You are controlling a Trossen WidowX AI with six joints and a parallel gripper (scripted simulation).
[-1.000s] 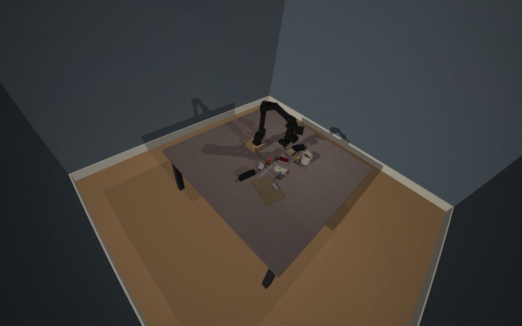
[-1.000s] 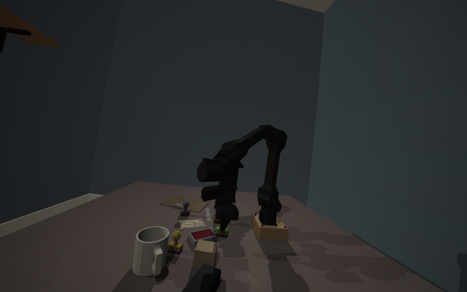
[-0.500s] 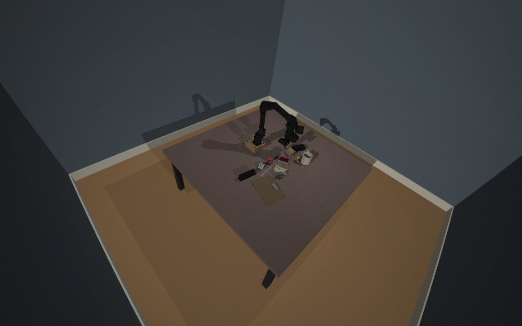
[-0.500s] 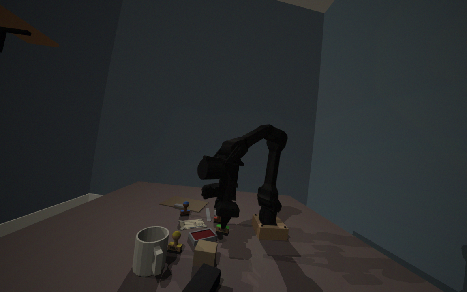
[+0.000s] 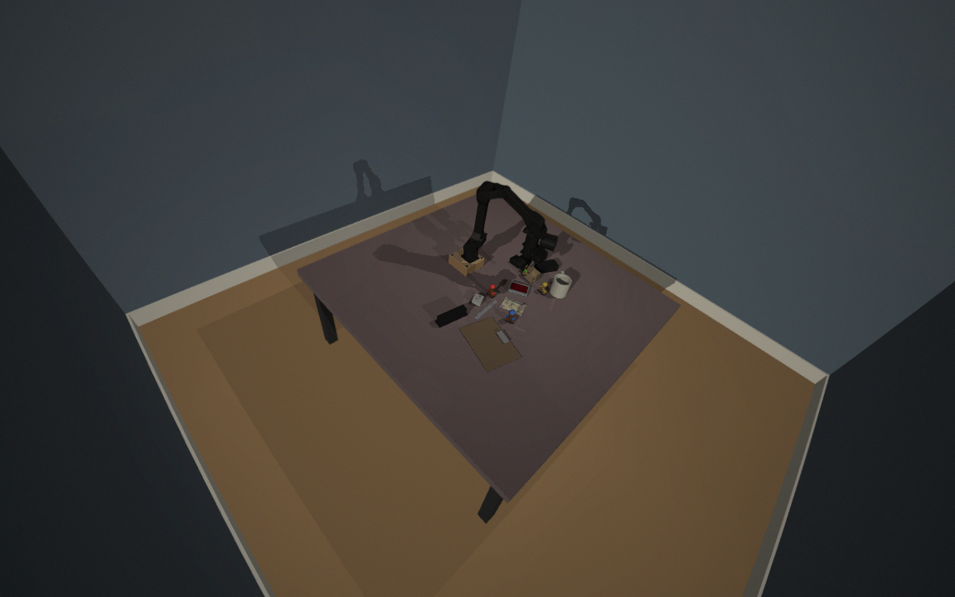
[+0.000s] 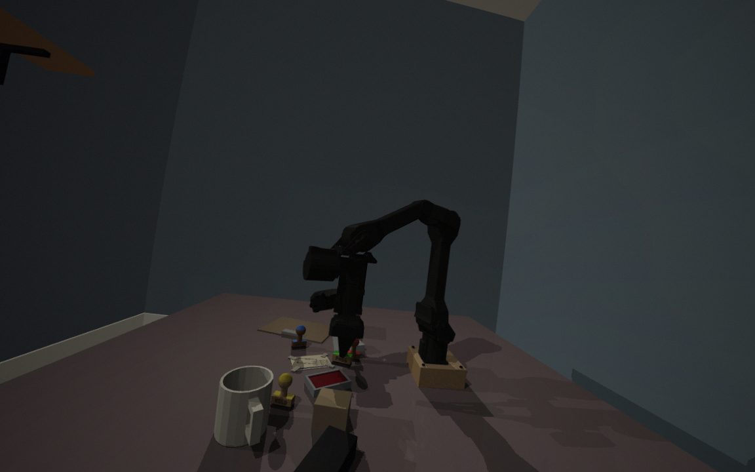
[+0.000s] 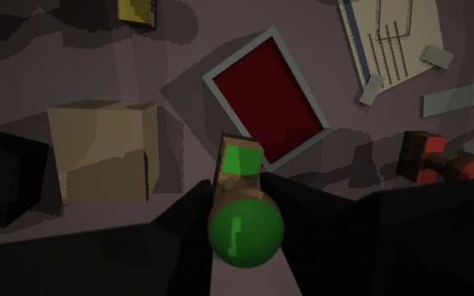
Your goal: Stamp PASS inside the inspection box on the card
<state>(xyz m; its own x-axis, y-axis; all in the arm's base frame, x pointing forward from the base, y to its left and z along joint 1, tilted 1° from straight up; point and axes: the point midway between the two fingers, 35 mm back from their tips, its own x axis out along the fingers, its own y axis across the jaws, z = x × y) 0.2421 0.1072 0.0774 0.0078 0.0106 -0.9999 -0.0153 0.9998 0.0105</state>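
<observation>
My gripper tip is now 90 mm above the dark red ink pad, 40 mm to the left of it and 20 mm short of it. Round my gripper tip: tan box 80 mm to the left, 70 mm below, 10 mm ahead; green-knobbed PASS stamp right at my gripper tip; yellow-knobbed stamp 100 mm ahead, 70 mm below, 40 mm to the left.
</observation>
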